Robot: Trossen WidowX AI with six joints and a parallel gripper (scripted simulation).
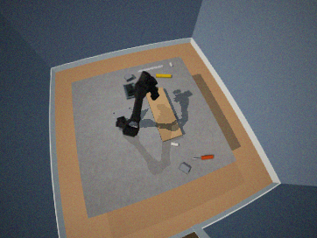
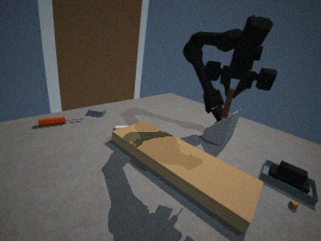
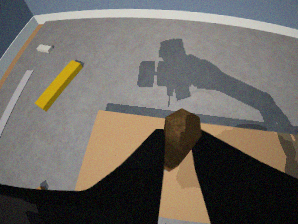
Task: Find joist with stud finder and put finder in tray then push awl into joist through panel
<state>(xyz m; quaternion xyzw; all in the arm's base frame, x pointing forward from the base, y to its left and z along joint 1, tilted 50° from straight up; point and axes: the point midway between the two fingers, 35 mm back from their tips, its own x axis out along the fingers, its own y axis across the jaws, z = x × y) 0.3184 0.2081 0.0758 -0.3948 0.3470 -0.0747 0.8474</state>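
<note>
The awl is 5 cm below my gripper tip. Round my gripper tip: black stud finder (22 cm to the left, 22 cm below, 20 cm behind); small orange cube (26 cm to the left, 26 cm below, 7 cm behind); tray (26 cm below, 24 cm to the left, 19 cm behind).
</note>
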